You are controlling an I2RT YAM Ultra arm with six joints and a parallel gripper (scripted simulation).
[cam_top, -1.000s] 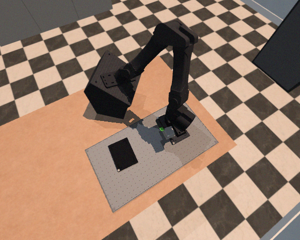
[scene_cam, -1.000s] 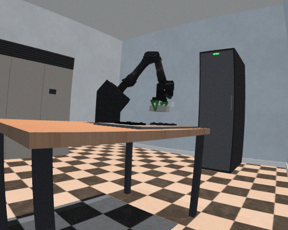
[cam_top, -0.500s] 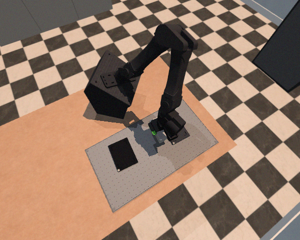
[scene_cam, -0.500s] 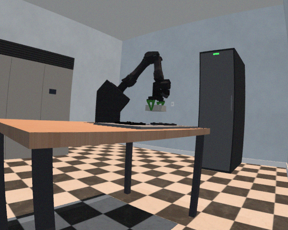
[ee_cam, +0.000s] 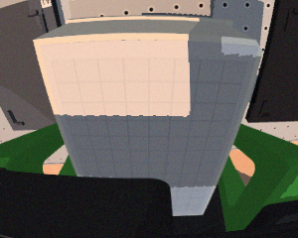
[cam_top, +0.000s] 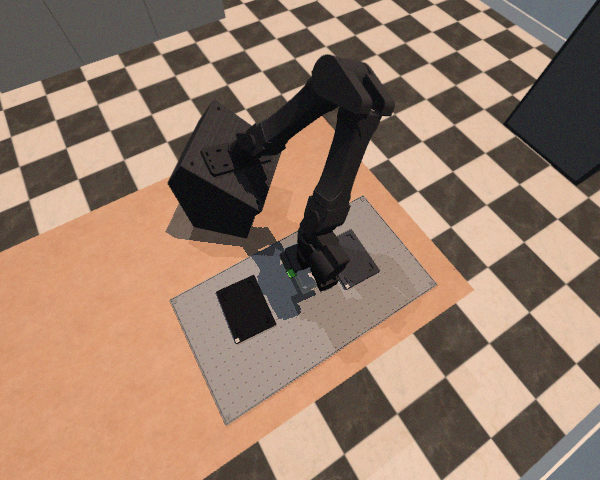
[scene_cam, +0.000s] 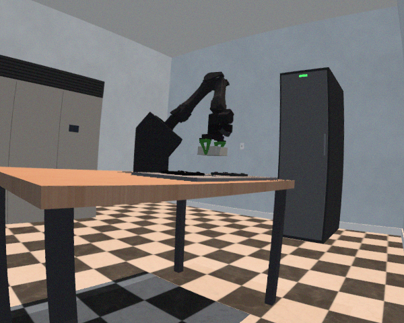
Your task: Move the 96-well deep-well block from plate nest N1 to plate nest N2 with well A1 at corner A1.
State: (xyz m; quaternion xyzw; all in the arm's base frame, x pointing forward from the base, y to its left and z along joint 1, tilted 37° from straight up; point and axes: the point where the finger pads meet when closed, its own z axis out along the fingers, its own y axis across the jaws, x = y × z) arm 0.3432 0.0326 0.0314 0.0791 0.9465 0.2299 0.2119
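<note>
My gripper is now 20 cm to the left of the plate nest N2 and 10 cm above it. Also, from my hand: deep-well block: 1 cm above; then plate nest N1: 15 cm to the left, 10 cm below.
</note>
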